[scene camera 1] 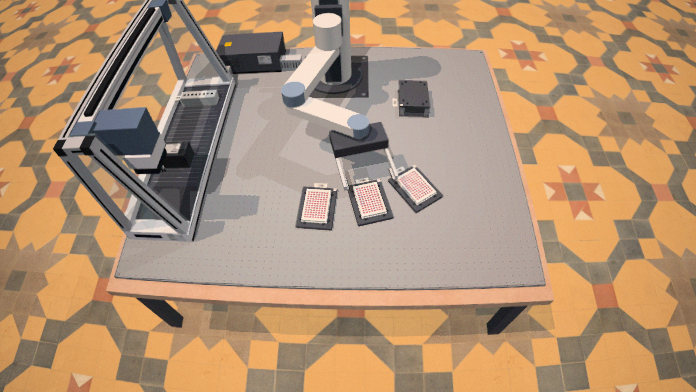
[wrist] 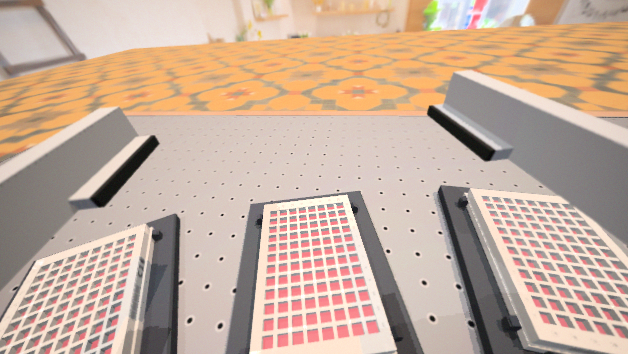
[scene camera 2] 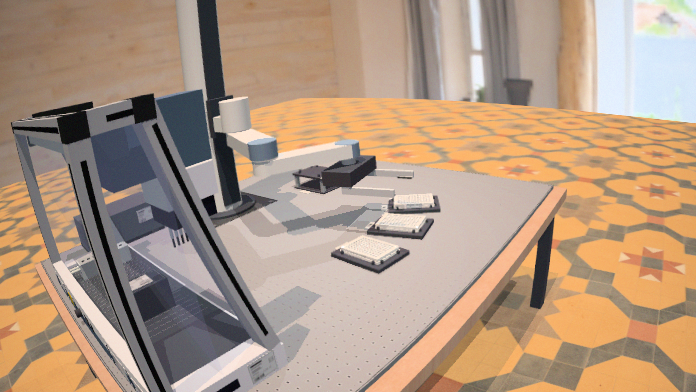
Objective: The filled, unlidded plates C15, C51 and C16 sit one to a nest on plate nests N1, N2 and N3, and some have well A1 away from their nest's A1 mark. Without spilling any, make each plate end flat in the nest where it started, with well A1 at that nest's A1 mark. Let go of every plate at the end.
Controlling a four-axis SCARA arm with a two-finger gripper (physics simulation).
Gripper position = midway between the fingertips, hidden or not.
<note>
I see my gripper (scene camera 2: 404,183) and a raised dark stand (scene camera 1: 413,92).
My gripper also shows in scene camera 1 (scene camera 1: 371,183) and in the wrist view (wrist: 293,108).
</note>
